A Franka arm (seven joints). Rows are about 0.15 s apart.
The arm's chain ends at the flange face. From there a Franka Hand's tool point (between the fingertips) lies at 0.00 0.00 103.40 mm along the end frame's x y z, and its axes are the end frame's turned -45 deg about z.
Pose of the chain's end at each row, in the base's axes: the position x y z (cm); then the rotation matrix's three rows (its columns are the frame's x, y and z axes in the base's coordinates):
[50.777 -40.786 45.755], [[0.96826 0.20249 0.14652], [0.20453 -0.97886 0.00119], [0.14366 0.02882 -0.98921]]
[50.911 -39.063 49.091], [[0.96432 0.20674 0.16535], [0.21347 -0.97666 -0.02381], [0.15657 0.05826 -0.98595]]
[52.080 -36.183 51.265], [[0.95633 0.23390 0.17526], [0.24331 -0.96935 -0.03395], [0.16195 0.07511 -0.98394]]
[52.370 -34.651 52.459], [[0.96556 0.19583 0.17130], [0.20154 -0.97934 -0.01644], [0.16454 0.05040 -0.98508]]
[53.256 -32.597 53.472], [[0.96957 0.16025 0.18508], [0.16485 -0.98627 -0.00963], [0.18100 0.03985 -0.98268]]
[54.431 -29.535 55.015], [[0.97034 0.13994 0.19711], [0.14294 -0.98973 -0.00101], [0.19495 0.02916 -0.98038]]
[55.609 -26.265 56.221], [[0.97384 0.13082 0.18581], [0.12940 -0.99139 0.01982], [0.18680 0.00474 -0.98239]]
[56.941 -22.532 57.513], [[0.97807 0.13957 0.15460], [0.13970 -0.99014 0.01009], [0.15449 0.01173 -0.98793]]
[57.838 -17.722 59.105], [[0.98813 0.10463 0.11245], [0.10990 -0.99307 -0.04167], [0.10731 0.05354 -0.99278]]
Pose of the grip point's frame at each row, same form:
[52.292 -40.774 35.527], [[0.54148 0.82785 0.14652], [0.83678 -0.54753 0.00119], [0.08120 0.12196 -0.98921]]
[52.621 -39.309 38.896], [[0.53569 0.82806 0.16535], [0.84155 -0.53966 -0.02381], [0.06952 0.15191 -0.98595]]
[53.892 -36.534 41.091], [[0.51084 0.84162 0.17526], [0.85748 -0.51339 -0.03395], [0.06141 0.16763 -0.98394]]
[54.141 -34.821 42.273], [[0.54428 0.82123 0.17130], [0.83501 -0.54999 -0.01644], [0.08071 0.15199 -0.98508]]
[55.170 -32.697 43.311], [[0.57228 0.79890 0.18508], [0.81396 -0.58083 -0.00963], [0.09981 0.15616 -0.98268]]
[56.469 -29.545 44.878], [[0.58718 0.78509 0.19711], [0.80092 -0.59877 -0.00101], [0.11723 0.15847 -0.98038]]
[57.530 -26.060 46.063], [[0.59611 0.78111 0.18581], [0.79252 -0.60952 0.01982], [0.12874 0.13544 -0.98239]]
[58.540 -22.428 47.298], [[0.59291 0.79029 0.15460], [0.79892 -0.60135 0.01009], [0.10095 0.11754 -0.98793]]
[59.001 -18.153 48.840], [[0.62473 0.77270 0.11245], [0.77992 -0.62450 -0.04167], [0.03802 0.11374 -0.99278]]

